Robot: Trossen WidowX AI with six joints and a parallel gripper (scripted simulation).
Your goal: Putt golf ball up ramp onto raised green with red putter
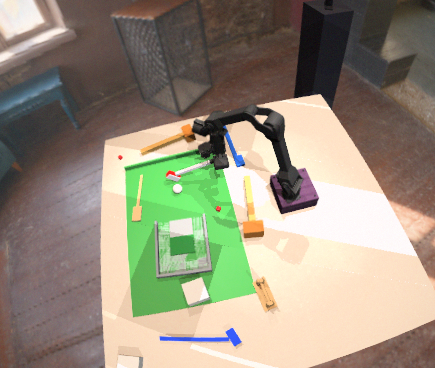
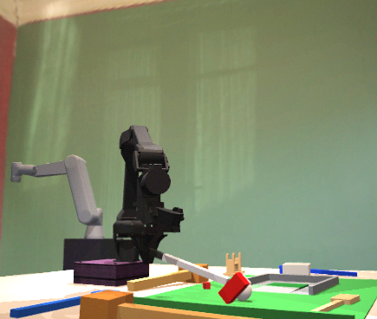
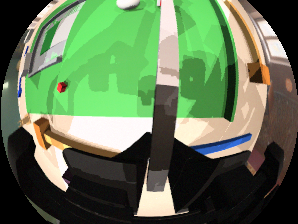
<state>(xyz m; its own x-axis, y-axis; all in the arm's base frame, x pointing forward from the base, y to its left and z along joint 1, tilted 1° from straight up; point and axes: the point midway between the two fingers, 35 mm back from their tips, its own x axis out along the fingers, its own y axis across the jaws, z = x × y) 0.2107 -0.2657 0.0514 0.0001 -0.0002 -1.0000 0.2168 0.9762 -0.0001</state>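
The red putter is 120 mm ahead of my gripper tip, 20 mm to the right of it and 10 mm below it. Round my gripper tip: white golf ball: 220 mm ahead, 20 mm to the left, 50 mm below; then wooden putter stand: 50 mm ahead, 590 mm to the left, 40 mm below.
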